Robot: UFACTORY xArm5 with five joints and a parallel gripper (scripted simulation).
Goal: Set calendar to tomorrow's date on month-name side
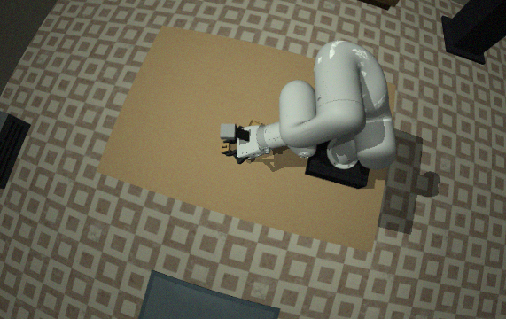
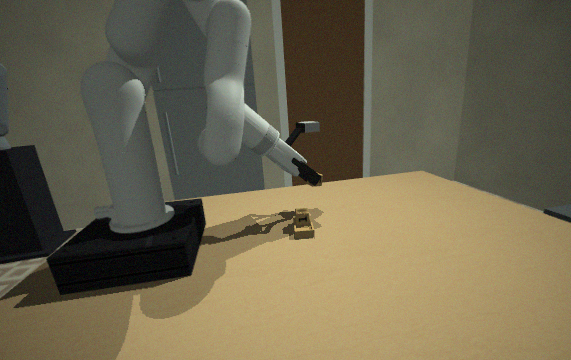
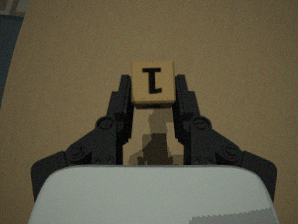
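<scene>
My gripper is now 20 mm short of the wooden date cube and 10 mm above it. From my hand the other things lie so: wooden calendar tray 110 mm to the right, 90 mm below, 60 mm behind.
</scene>
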